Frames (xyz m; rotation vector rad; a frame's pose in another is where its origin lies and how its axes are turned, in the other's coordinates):
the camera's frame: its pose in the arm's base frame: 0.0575 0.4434 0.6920 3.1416 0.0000 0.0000
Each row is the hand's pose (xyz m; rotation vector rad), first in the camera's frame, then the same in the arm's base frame.
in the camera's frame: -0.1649 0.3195 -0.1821 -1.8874 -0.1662 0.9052
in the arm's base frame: -0.1074 0.1239 0.8741 1.0755 -0.8081 -0.1484
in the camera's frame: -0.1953 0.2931 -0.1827 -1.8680 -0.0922 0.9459
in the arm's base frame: -0.1378 0.1503 0.8747 1.0822 -0.8474 -0.0826
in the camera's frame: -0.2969 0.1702 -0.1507 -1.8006 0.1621 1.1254
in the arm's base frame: -0.2394 0.2732 0.8427 1.0634 -1.0142 0.1461
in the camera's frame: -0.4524 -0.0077 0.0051 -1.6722 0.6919 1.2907
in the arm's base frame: -0.3949 0.4511 0.6869 0.9977 -1.1711 0.6278
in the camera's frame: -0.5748 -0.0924 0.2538 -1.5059 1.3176 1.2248
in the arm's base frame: -0.5173 0.5358 0.4382 0.9011 -1.1196 1.2044
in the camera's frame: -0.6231 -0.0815 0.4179 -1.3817 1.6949 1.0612
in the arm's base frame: -0.5656 0.5249 0.2741 0.8298 -0.9759 1.5586
